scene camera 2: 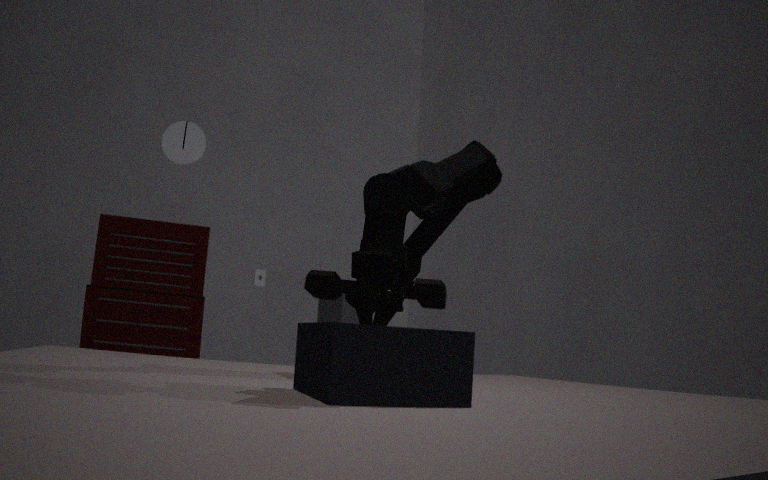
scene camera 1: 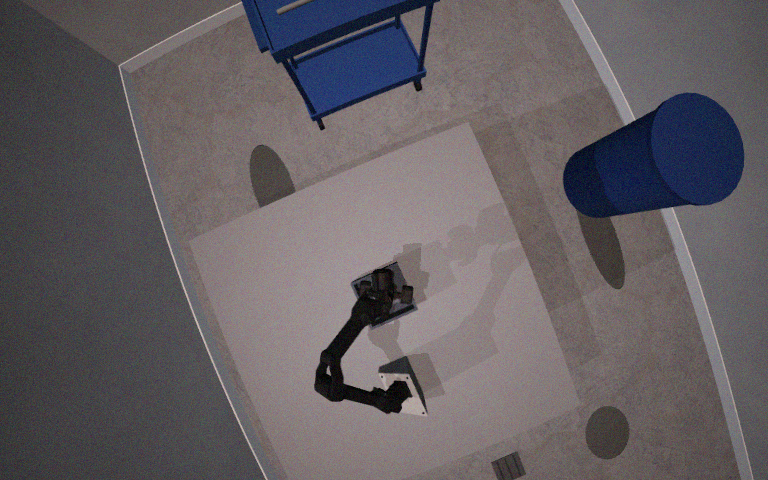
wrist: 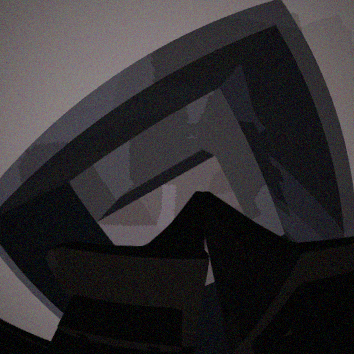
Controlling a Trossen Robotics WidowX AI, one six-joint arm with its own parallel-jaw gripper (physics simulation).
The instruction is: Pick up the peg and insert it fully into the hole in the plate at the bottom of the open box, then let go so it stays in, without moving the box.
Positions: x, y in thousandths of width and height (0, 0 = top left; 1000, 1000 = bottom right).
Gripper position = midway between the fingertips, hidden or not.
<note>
I see my gripper (wrist: 569, 561) and a dark grey box (scene camera 2: 446, 759).
The dark grey box also shows in scene camera 1 (scene camera 1: 519, 647) and in the wrist view (wrist: 696, 250).
</note>
